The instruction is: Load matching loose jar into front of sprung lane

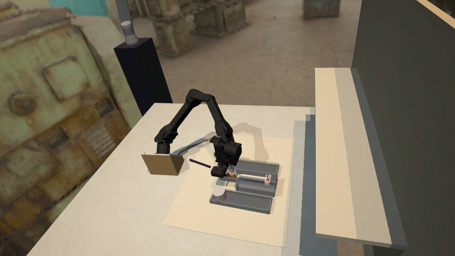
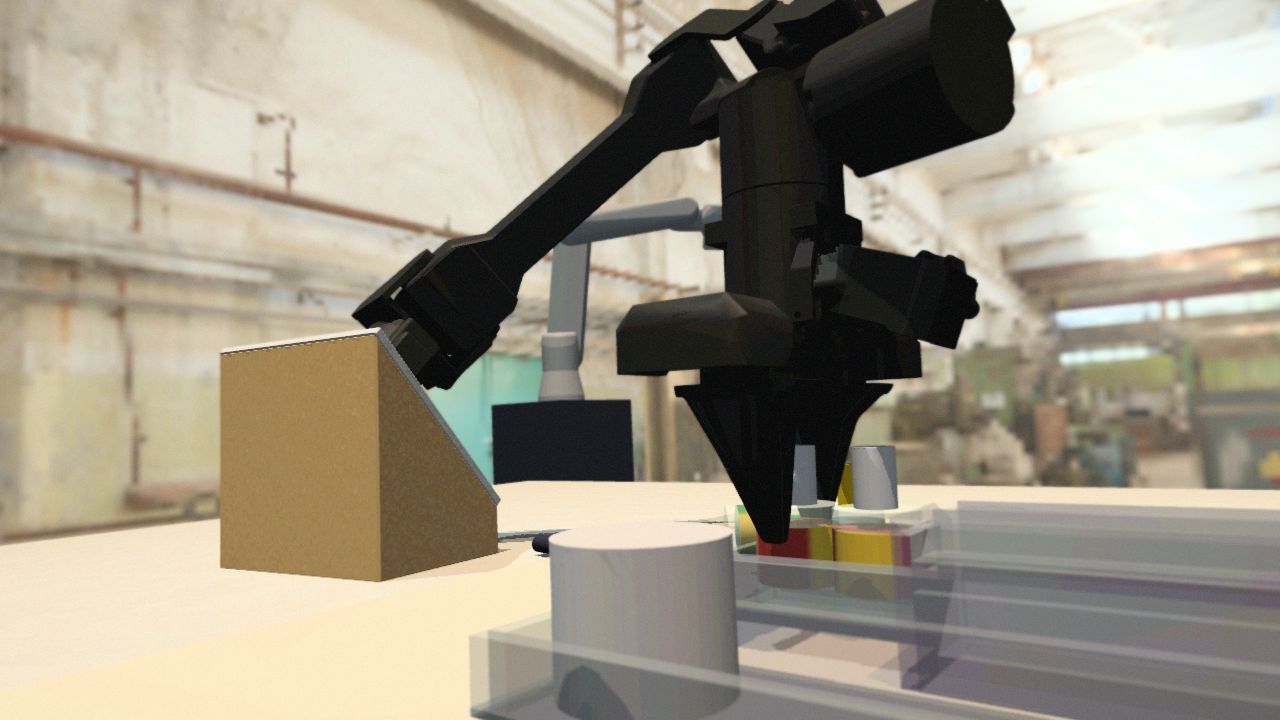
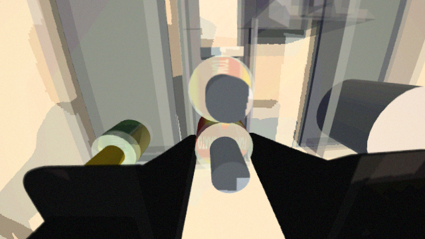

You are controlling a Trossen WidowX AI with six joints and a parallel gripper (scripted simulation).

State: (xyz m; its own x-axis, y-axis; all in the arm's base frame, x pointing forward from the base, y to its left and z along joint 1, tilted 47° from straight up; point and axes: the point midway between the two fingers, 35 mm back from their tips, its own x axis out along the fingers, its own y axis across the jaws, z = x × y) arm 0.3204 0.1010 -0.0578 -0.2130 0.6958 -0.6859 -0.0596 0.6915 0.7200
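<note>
Now: gripper tip 130 mm to the left of the wide grey cylinder, 20 mm short of it and 10 mm above it. Also, from my gripper tip: dark rod (180 mm behind, 50 mm to the left, 30 mm below); then pusher plate (150 mm ahead, 20 mm to the right, 10 mm above); then sprung lane (140 mm ahead, 20 mm below, 10 mm to the right).
</note>
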